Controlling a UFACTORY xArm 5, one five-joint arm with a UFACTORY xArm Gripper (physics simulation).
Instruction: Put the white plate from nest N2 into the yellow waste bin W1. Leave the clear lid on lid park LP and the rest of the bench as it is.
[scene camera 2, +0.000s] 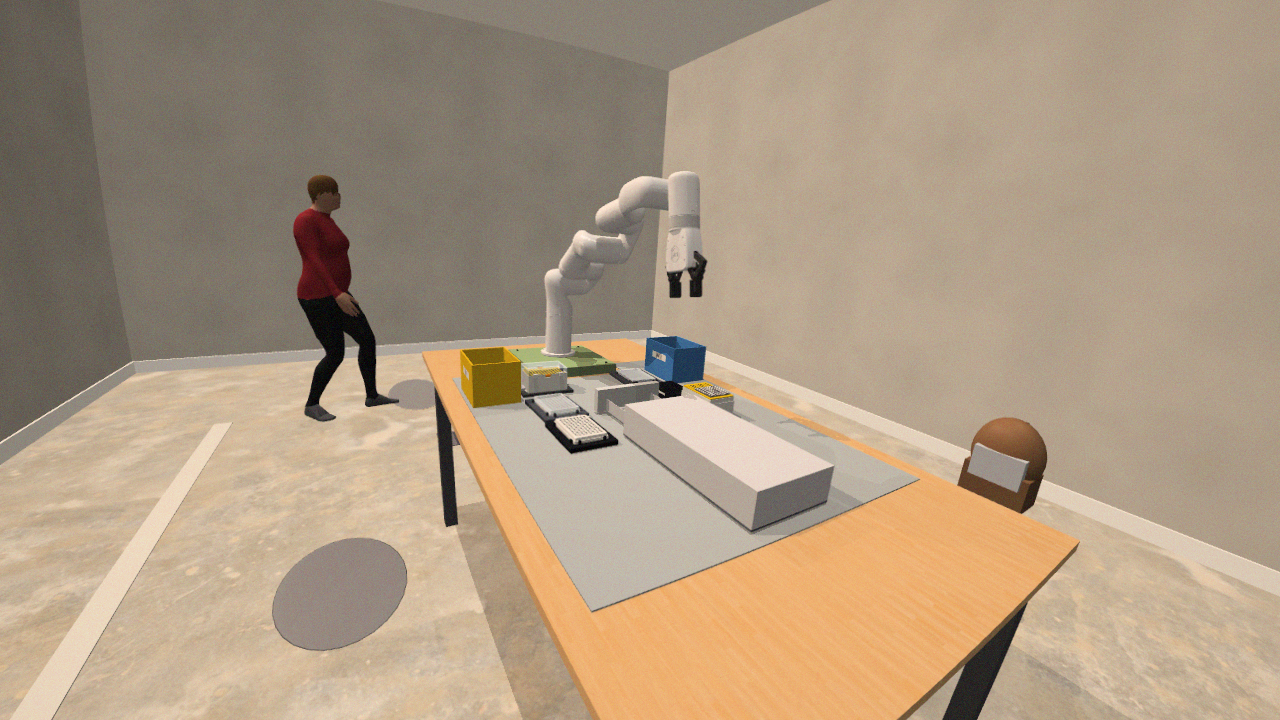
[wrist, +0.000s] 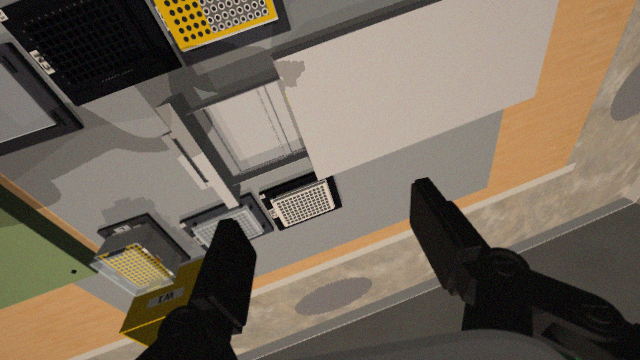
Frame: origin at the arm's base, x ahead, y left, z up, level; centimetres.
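Seen in the pictures: gripper, fingertip midpoint: (scene camera 2: 685, 297) (wrist: 326, 219); arm's base at its link origin: (scene camera 2: 558, 353).
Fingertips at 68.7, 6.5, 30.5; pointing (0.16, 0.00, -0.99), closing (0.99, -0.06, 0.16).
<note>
Pixels of each thing's top centre, then the offset from my fingertips to it, as dx, dy, dz. "spot": a spot on its surface instead.
- white plate at its top centre: (wrist: 304, 205) (scene camera 2: 580, 425) -3.2, -25.1, -30.8
- yellow waste bin W1 at its top centre: (wrist: 179, 330) (scene camera 2: 489, 355) -38.8, -38.6, -21.4
- long pale box at a spot on its surface: (wrist: 415, 85) spot: +20.4, -5.0, -25.1
- upright panel at a spot on its surface: (wrist: 200, 155) spot: -14.6, -4.5, -26.4
- blue bin at its top centre: (scene camera 2: 675, 342) -39.2, +26.0, -21.4
- black nest at a spot on its surface: (wrist: 100, 50) spot: -20.2, +11.7, -31.6
A white plate (scene camera 2: 581, 428) (wrist: 305, 202) with a grid of wells sits flat on a black nest; its nest label is too small to read. The yellow waste bin W1 (scene camera 2: 490, 380) (wrist: 142, 315) stands at the far left bench corner, its inside mostly hidden. A flat, pale see-through piece (scene camera 2: 557, 405) (wrist: 245, 220) lies on the nest beside the white plate. Another pale, flat piece (scene camera 2: 636, 374) (wrist: 22, 117) lies in a dark frame near the blue bin. I cannot read which marks LP. My gripper (scene camera 2: 685, 293) (wrist: 326, 219) is open and empty, high above the bench.
A long pale box (scene camera 2: 725, 438) (wrist: 415, 85) and an upright panel (wrist: 200, 155) stand mid-bench. A blue bin (scene camera 2: 675, 360), yellow racks (scene camera 2: 544, 377) (wrist: 220, 20) (wrist: 135, 265) and a black nest (wrist: 100, 50) stand around them. A person (scene camera 2: 322, 259) stands beyond the bench.
</note>
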